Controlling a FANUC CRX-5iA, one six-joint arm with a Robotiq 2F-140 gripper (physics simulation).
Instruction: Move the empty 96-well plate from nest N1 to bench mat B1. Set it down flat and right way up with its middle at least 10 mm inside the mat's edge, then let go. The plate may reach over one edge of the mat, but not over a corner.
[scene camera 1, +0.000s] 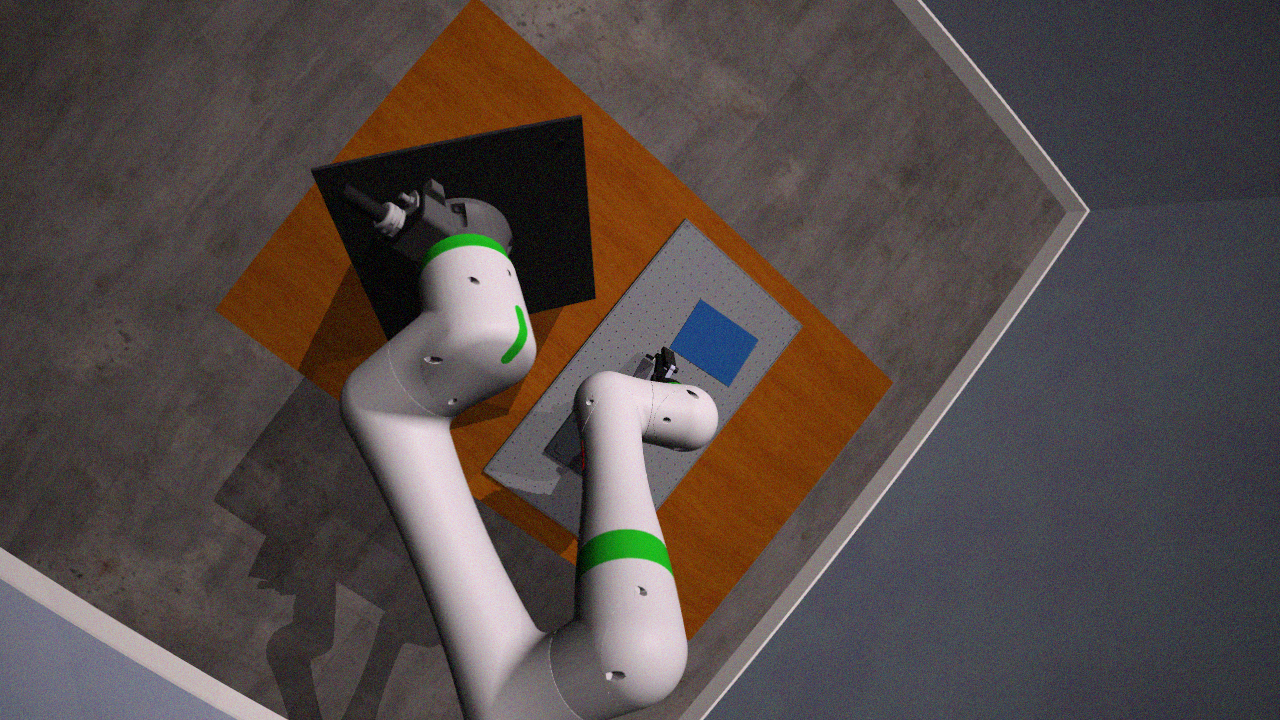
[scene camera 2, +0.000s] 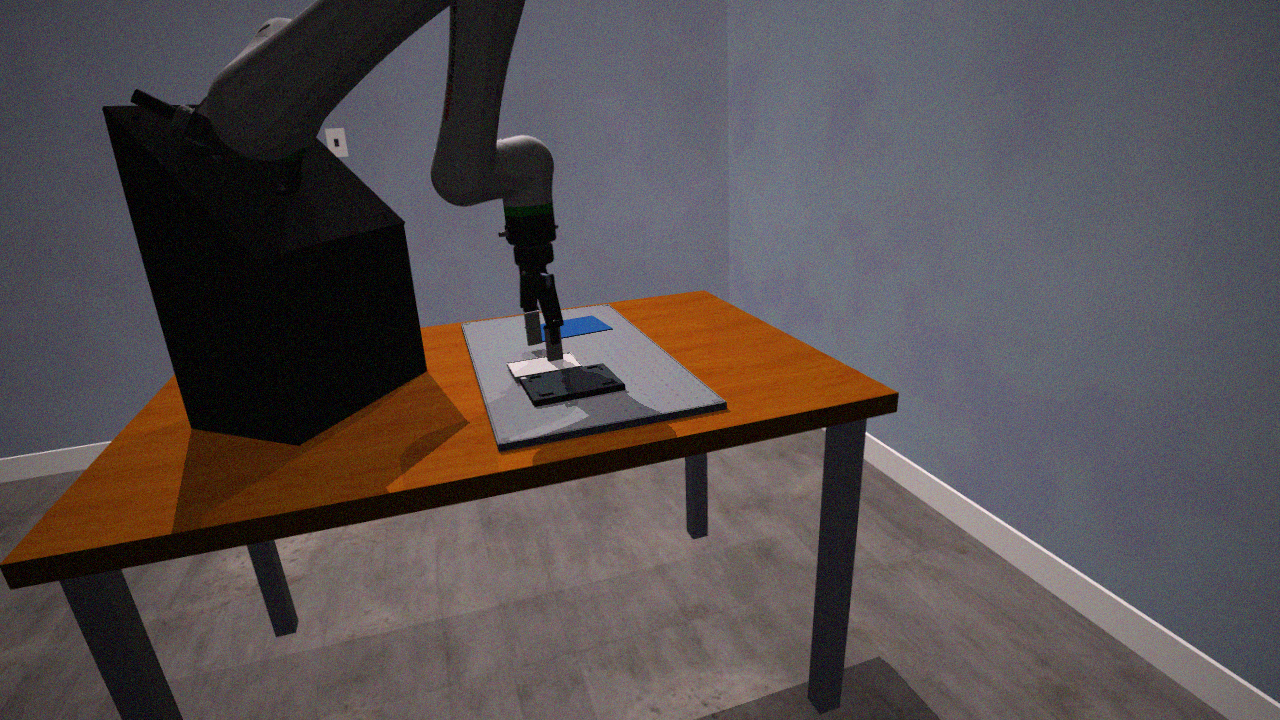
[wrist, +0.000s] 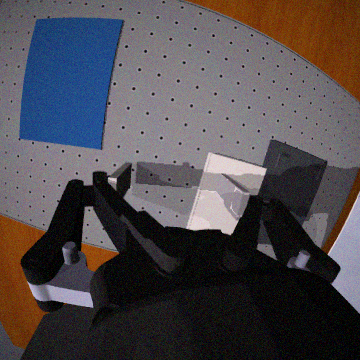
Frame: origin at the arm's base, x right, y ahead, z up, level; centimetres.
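Seen in the pictures: gripper, between the fingertips: (scene camera 2: 545, 351) (wrist: 174, 178); arm's base, origin of its link: (scene camera 1: 459, 240) (scene camera 2: 255, 165).
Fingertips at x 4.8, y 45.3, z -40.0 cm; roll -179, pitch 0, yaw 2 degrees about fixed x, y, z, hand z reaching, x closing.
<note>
Offsets run from my fingertips to a thing's top centre. Level surfaces: height alone.
A flat white rectangular piece @[dx +7.5, dy -2.6, dz +0.2 cm] (scene camera 2: 526, 368) (wrist: 235, 163) lies on the grey board beside a dark nest block @[dx +18.0, dy -1.0, dz +0.3 cm] (scene camera 1: 562, 441) (scene camera 2: 577, 385) (wrist: 294, 175) with corner marks. It may be the plate; I can make out no wells, nor whether it touches the block. The arm hides it in scene camera 1. A blue mat @[dz -1.0 cm] (scene camera 1: 714, 342) (scene camera 2: 583, 326) (wrist: 70, 85), seemingly B1, lies flat further along the board. My gripper (scene camera 2: 545, 346) (wrist: 174, 178) is open and empty above the board, between mat and block, one finger over or near the white piece. Fingertip height is hard to tell.
The grey perforated board @[dz -1.2 cm] (scene camera 1: 662, 291) (scene camera 2: 626, 358) (wrist: 160, 95) lies on the orange wooden table @[dz -2.5 cm] (scene camera 1: 778, 438) (scene camera 2: 769, 358). A tall black pedestal (scene camera 1: 550, 192) (scene camera 2: 286, 349) stands beside the board, with the arm's base on it. Arm shadows fall across the board.
</note>
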